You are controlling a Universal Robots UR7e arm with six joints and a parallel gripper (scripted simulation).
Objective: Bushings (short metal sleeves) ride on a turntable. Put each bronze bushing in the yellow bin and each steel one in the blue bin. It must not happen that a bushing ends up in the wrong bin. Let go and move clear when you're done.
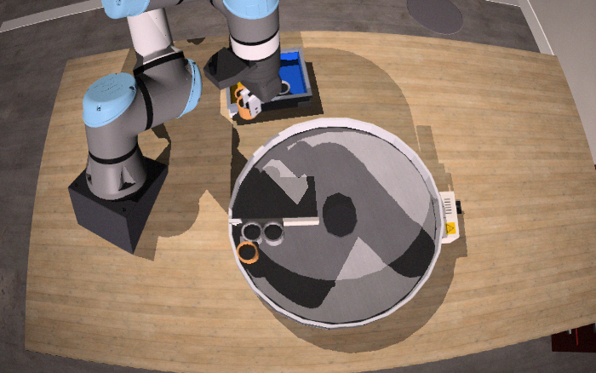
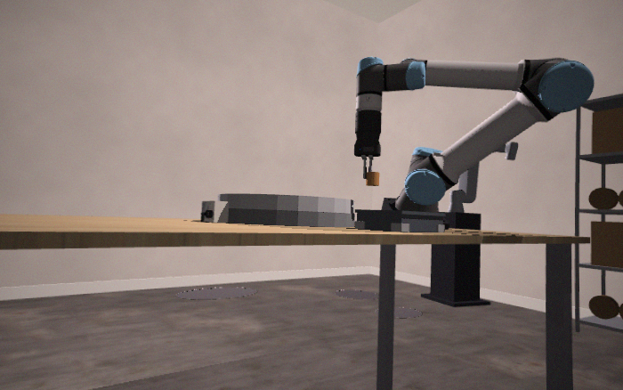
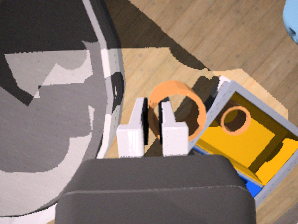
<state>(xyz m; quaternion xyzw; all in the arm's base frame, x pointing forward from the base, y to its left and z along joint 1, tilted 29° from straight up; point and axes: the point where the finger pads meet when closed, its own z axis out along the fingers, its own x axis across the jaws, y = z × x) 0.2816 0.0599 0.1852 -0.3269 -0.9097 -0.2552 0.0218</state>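
Right now my hand is 1 cm past the bin, 15 cm to the right of it and 14 cm above it. Round my hand: turntable 19 cm ahead, 16 cm to the right, 11 cm below.
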